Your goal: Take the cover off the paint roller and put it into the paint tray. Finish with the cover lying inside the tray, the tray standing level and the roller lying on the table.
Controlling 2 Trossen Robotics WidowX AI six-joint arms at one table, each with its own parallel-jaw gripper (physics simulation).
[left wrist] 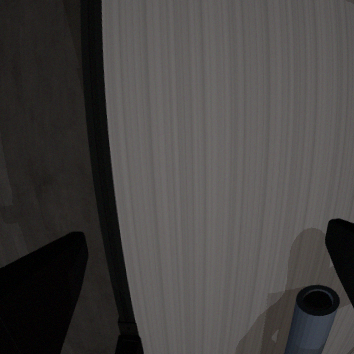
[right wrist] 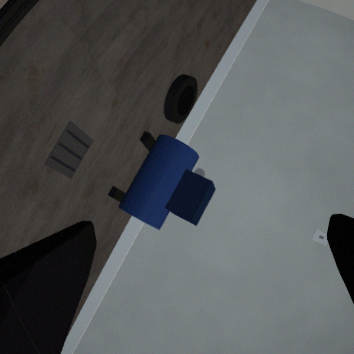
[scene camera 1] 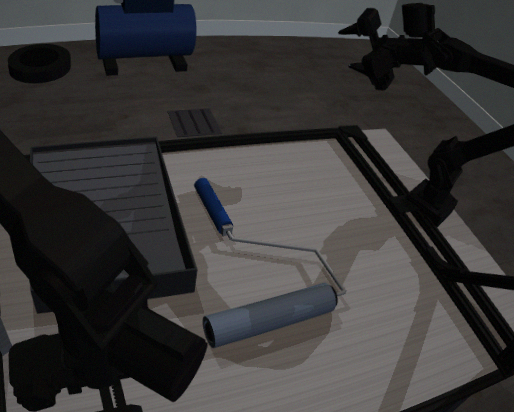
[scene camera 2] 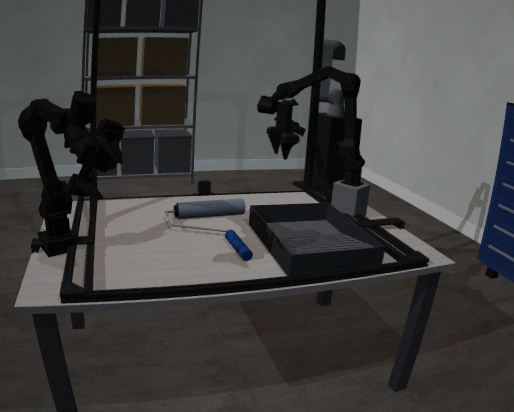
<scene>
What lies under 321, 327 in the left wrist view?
A grey-blue roller cover.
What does my right gripper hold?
Nothing.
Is my left gripper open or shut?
Open.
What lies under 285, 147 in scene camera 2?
My left gripper.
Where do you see a grey-blue roller cover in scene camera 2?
197, 209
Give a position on a dark paint tray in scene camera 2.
307, 238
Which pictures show my right gripper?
The right wrist view, scene camera 1 and scene camera 2 only.
</scene>
